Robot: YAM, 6 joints.
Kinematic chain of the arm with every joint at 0, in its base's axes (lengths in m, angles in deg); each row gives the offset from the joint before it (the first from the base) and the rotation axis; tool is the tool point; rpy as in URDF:
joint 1: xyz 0 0 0.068 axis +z
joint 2: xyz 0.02 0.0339 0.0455 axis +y
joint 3: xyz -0.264 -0.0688 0 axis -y
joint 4: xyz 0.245 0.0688 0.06 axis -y
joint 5: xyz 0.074 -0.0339 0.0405 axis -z
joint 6: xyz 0.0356 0 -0.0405 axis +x
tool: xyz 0 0 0 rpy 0 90 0
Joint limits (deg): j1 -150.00..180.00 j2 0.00..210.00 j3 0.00..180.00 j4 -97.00..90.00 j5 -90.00..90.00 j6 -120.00..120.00
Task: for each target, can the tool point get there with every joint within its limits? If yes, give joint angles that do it. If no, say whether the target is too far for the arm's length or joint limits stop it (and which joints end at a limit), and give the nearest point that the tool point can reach.
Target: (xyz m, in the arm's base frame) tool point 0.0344 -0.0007 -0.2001
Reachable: yes | joints -32.26 193.60 51.13 -6.08 -30.01 90.26
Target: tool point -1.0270 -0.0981 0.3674
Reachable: no: too far | nearest point -0.6260 -0.0076 0.2663 | short by 0.423 m
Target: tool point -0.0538 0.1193 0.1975
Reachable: yes | joints 100.99 50.20 29.75 -53.44 -57.58 53.12
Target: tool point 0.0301 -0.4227 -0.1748
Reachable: yes | joints -89.09 173.19 98.54 -4.92 -40.97 75.39
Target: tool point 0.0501 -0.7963 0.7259
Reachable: no: too far | nearest point 0.0321 -0.5107 0.5006 | short by 0.364 m
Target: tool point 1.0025 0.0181 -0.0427
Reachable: no: too far | nearest point 0.6380 0.0115 0.0153 | short by 0.369 m
